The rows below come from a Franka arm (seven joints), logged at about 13 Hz.
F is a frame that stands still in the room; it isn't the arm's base.
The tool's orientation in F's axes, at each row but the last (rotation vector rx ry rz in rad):
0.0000, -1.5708, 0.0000
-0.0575, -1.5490, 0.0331
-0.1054, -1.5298, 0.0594
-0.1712, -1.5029, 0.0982
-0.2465, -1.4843, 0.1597
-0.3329, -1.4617, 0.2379
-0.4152, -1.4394, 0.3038
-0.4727, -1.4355, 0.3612
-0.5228, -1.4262, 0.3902
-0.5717, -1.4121, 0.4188
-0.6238, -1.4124, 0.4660
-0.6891, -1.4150, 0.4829
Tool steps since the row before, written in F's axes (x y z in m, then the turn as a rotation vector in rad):
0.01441, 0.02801, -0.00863, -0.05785, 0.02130, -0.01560
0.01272, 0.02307, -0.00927, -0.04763, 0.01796, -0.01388
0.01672, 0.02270, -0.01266, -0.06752, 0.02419, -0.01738
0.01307, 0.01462, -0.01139, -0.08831, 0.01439, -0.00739
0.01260, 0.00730, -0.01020, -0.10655, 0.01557, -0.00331
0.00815, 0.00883, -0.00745, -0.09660, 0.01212, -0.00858
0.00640, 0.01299, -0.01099, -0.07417, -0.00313, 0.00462
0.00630, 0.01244, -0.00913, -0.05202, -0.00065, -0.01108
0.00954, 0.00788, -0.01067, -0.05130, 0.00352, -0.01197
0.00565, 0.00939, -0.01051, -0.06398, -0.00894, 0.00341
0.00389, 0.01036, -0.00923, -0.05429, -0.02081, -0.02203
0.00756, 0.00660, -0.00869, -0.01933, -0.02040, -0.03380
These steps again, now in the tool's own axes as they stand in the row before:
-0.00863, 0.02801, -0.01441, -0.01560, 0.02130, 0.05785
-0.00765, 0.02376, -0.01254, -0.01385, 0.01802, 0.04762
-0.00952, 0.02436, -0.01646, -0.01749, 0.02404, 0.06754
-0.00783, 0.01690, -0.01294, -0.01073, 0.01181, 0.08835
-0.00691, 0.01026, -0.01276, -0.00801, 0.01106, 0.10686
-0.00297, 0.01127, -0.00800, -0.01316, 0.01019, 0.09631
-0.00329, 0.01683, -0.00603, -0.00565, -0.00831, 0.07370
-0.00079, 0.01563, -0.00574, -0.01541, 0.00287, 0.05083
-0.00340, 0.01300, -0.00930, -0.01377, 0.00686, 0.05051
-0.00213, 0.01415, -0.00509, -0.01044, -0.01310, 0.06249
0.00009, 0.01409, -0.00300, -0.03624, -0.00492, 0.05028
-0.00096, 0.01144, -0.00666, -0.04055, 0.00678, 0.01556

